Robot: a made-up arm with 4 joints. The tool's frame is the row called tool.
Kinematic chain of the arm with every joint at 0, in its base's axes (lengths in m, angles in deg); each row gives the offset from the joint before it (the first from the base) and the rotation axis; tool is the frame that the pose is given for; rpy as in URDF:
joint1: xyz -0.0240 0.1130 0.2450 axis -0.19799 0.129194 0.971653
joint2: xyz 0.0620 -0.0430 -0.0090 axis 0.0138 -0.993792 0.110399
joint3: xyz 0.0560 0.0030 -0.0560 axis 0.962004 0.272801 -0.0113
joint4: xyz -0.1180 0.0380 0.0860 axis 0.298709 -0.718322 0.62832
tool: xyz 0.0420 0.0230 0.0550 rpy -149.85 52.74 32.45
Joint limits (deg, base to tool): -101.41..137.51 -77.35..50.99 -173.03..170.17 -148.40..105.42
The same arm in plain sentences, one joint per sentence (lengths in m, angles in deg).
The arm has four revolute joints in a row. What follows holds with every joint at zero, and every direction is one of the base frame's.
Joint 1 lies 0.0240 m along -x and 0.1130 m along +y and 0.2450 m along +z from the base frame's origin and turns about the direction (-0.19799, 0.129194, 0.971653), from -101.41 to 137.51 deg.
Joint 2 lies 0.0620 m along +x and 0.0430 m along -y and 0.0090 m along -z from joint 1 and turns about the direction (0.0138, -0.993792, 0.110399), from -77.35 to 50.99 deg.
Joint 3 lies 0.0560 m along +x and 0.0030 m along +y and 0.0560 m along -z from joint 2 and turns about the direction (0.962004, 0.272801, -0.0113), from -173.03 to 170.17 deg.
Joint 4 lies 0.1180 m along -x and 0.0380 m along +y and 0.0860 m along +z from joint 3 and turns about the direction (0.298709, -0.718322, 0.62832), from -148.40 to 105.42 deg.
The tool frame, which is the frame that the pose is given for, lies 0.0420 m along +x and 0.0230 m along +y and 0.0550 m along +z from joint 4; its axes are the base frame's turned by roll -149.85, pitch 52.74 and yaw 32.45 deg (as in URDF: about the fixed x, then y, then z).

